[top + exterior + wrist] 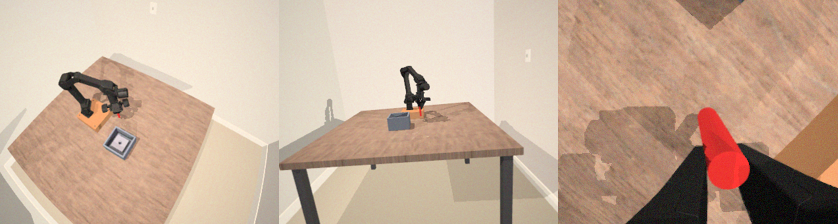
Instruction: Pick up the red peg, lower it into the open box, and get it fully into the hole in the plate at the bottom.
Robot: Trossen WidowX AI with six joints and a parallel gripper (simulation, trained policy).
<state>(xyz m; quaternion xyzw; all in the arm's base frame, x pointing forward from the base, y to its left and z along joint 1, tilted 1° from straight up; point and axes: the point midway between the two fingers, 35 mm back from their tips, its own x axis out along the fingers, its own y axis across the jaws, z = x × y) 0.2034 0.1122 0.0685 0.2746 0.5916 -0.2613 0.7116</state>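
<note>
My gripper tip is 170 mm to the left of the pale plate, 130 mm short of it and 50 mm above it. The rest, counted from my gripper tip: grey box 170 mm to the right, 130 mm ahead, 70 mm below; then red peg 10 mm below.
</note>
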